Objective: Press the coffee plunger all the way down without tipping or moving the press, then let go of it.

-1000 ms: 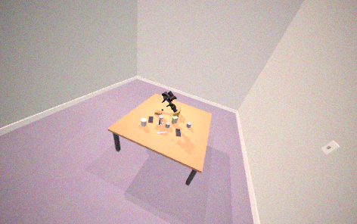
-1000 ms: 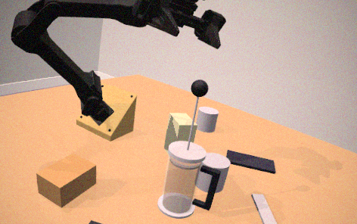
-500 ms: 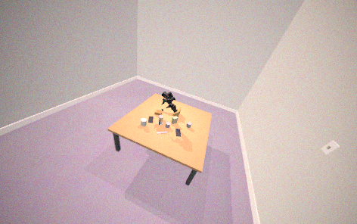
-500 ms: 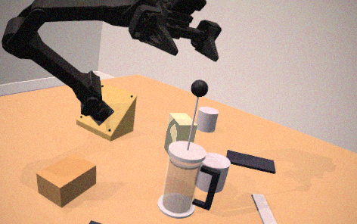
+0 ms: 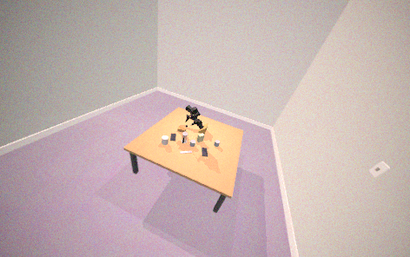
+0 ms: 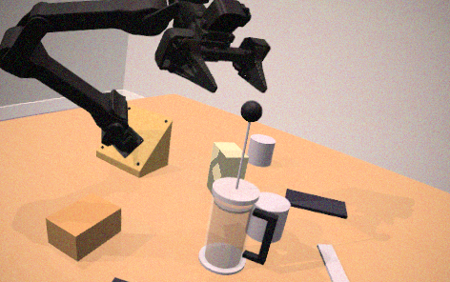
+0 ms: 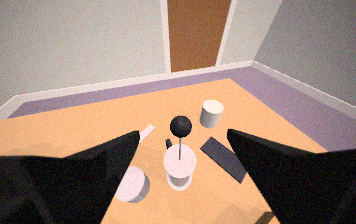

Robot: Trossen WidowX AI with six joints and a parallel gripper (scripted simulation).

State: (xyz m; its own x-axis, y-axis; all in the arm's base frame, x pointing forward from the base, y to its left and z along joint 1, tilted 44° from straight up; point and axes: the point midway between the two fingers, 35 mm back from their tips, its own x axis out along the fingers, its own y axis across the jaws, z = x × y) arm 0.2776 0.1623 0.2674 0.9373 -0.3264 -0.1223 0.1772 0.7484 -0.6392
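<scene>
Right now the coffee press is 40 mm ahead of my gripper tip and 150 mm below it. From my gripper tip the other things lie so: orange box: 150 mm behind, 160 mm to the right, 250 mm below.
</scene>
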